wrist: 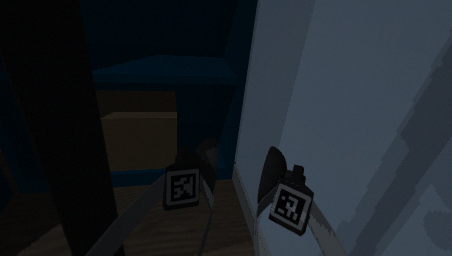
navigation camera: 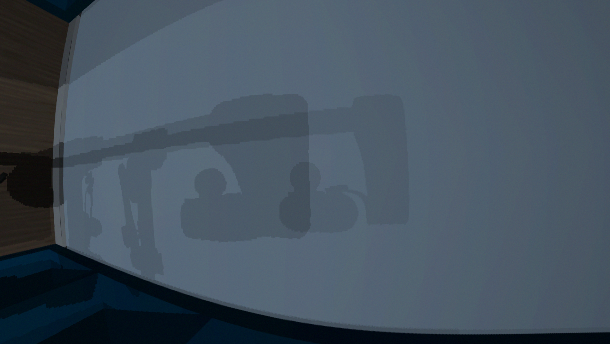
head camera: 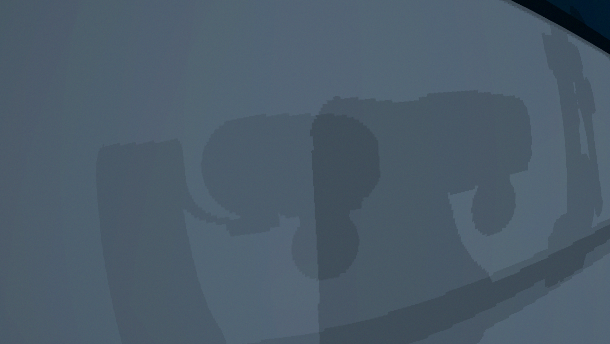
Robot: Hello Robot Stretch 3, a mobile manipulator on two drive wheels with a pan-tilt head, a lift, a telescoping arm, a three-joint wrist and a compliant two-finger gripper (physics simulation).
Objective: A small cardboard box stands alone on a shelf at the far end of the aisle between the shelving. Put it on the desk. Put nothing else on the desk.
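Frame: origin at the robot's base, x ahead, y left, z up, level; centimetres.
Where they show: gripper, fingertip midpoint: [wrist: 239, 161].
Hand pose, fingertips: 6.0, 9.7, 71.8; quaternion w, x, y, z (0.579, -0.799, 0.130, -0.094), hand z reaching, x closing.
Note:
After its pixels a point has its place, as x, y, z.
My gripper [wrist: 239, 161] {6.0, 9.7, 71.8} is open in the wrist view, with nothing between its two fingers. The right finger is in front of the pale wall. Beyond the left finger, a brown cardboard box [wrist: 140, 142] {-12.8, 86.2, 22.8} sits in a low compartment of a blue shelf [wrist: 200, 68] {12.3, 94.6, 53.4}, with a darker brown surface behind it. I cannot tell whether this is the small box the task names. The desk does not show in these views. The gripper does not show in the head or navigation view.
A pale wall [head camera: 250, 60] {32.9, -8.2, 122.7} [navigation camera: 450, 150] {32.6, 9.0, 141.7} [wrist: 350, 90] {32.1, 31.3, 69.5} with robot-shaped shadows fills most of the head and navigation views. Blue shelving [navigation camera: 60, 290] {19.7, -22.8, 53.4} runs along its edge. Wood-look floor [navigation camera: 25, 115] {21.8, 34.6, 0.1} [wrist: 150, 215] {-8.5, 66.4, 0.1} meets the wall. A black upright bar [wrist: 55, 115] crosses the wrist view's left side.

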